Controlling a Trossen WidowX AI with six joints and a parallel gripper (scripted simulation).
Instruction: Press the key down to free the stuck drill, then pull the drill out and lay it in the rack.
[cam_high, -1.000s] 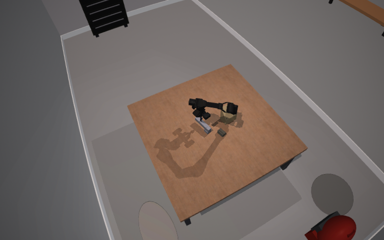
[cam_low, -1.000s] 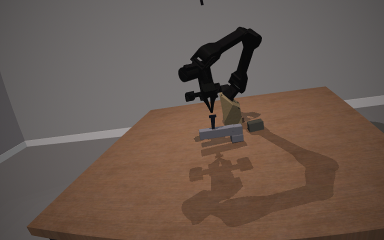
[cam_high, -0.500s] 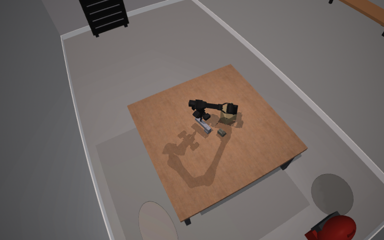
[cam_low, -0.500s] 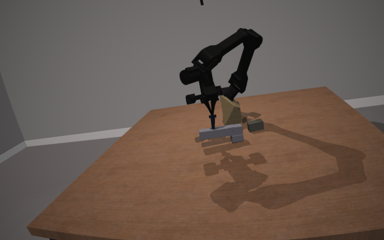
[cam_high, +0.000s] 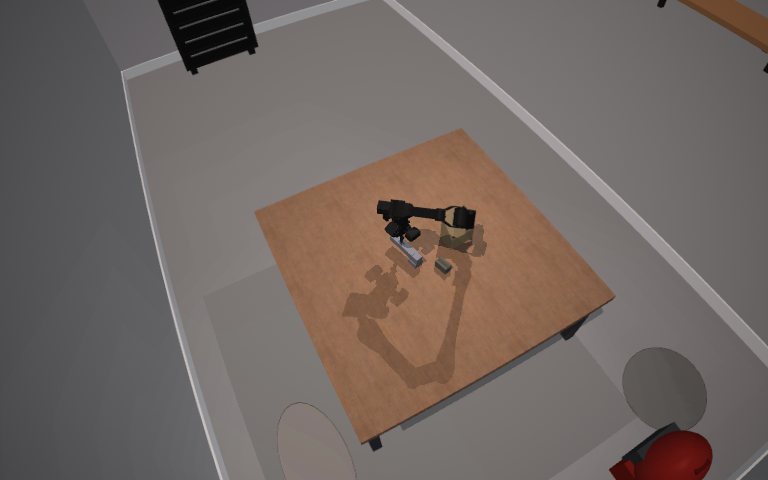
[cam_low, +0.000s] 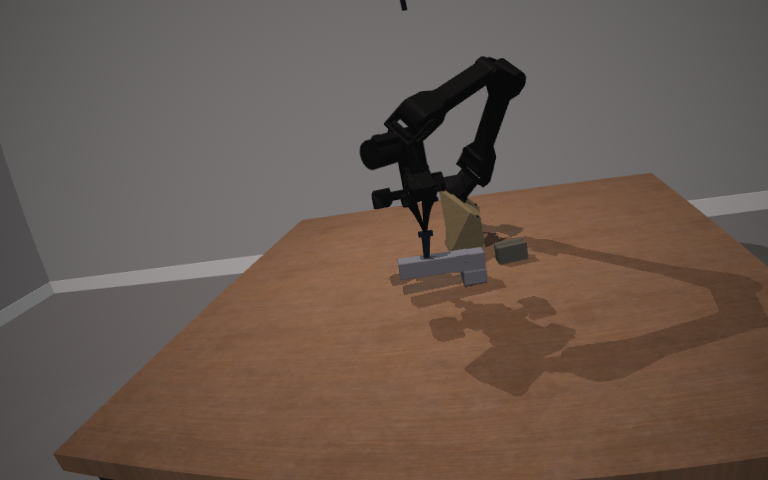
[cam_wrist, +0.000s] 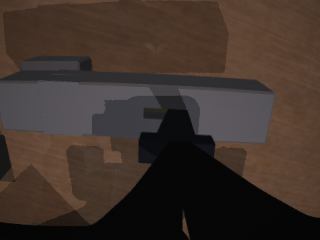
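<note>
Now: the dark key 30 mm below my gripper tip. Also, from my gripper tip: dark olive rack (130 mm behind, 160 mm to the left, 120 mm below); then drill (20 mm behind, 40 mm to the left, 80 mm below); then grey housing block (10 mm behind, 30 mm to the left, 90 mm below).
</note>
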